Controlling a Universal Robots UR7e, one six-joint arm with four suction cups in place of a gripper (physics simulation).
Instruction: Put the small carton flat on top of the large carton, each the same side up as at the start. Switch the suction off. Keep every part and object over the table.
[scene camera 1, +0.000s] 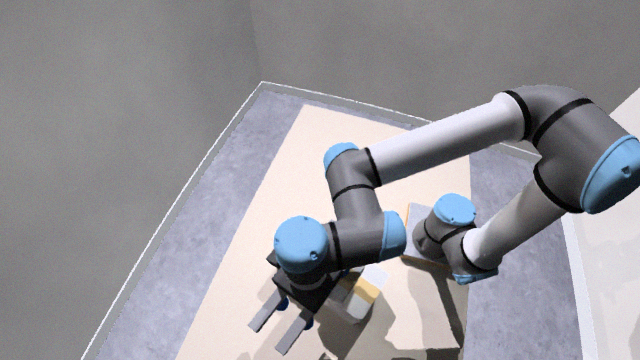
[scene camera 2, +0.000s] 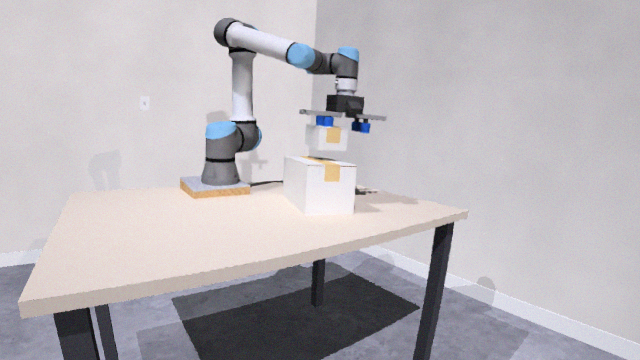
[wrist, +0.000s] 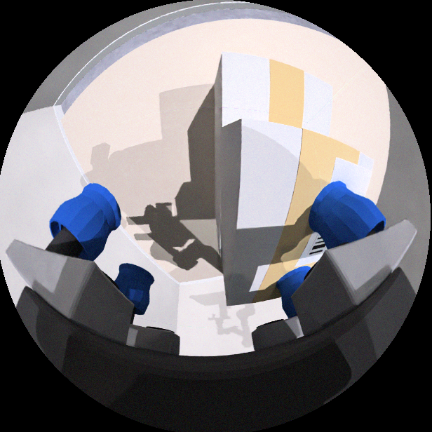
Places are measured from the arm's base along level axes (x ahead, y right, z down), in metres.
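Pixels of known places: arm's base, origin of the base link: (scene camera 1: 432, 238) (scene camera 2: 220, 181).
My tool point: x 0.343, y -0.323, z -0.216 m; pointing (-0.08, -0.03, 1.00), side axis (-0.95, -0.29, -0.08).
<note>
For each thing: its top centre in the pictures, then the offset to it from my tool point. Level surfaces: height alone.
- small carton, middle of its top: (scene camera 1: 328, 265) (scene camera 2: 325, 124) dz -0.019, dx -0.021, dy +0.059 m
- large carton, middle of its top: (scene camera 1: 329, 265) (scene camera 2: 316, 159) dz +0.105, dx -0.020, dy +0.093 m
- table, its level: dz +0.258 m
My suction gripper (scene camera 1: 306, 295) (scene camera 2: 343, 123) (wrist: 215, 255) has blue cups; one pair holds the small carton (scene camera 2: 315, 139) (wrist: 265, 170), and the other pair holds nothing. The small carton is white with a tan tape strip and a barcode label on top. It hangs about level, a small gap above the large carton (scene camera 1: 376, 274) (scene camera 2: 320, 186) (wrist: 245, 85). The large carton is white with tan tape and stands upright on the table. In the wrist view its far end shows past the small carton. In scene camera 1 the gripper hides much of both cartons.
The table (scene camera 1: 295, 185) (scene camera 2: 175, 235) has its front edge before the large carton in scene camera 2. The arm's base stands on a board (scene camera 2: 220, 192) to the left of the large carton there. A black cable (scene camera 2: 267, 183) runs behind.
</note>
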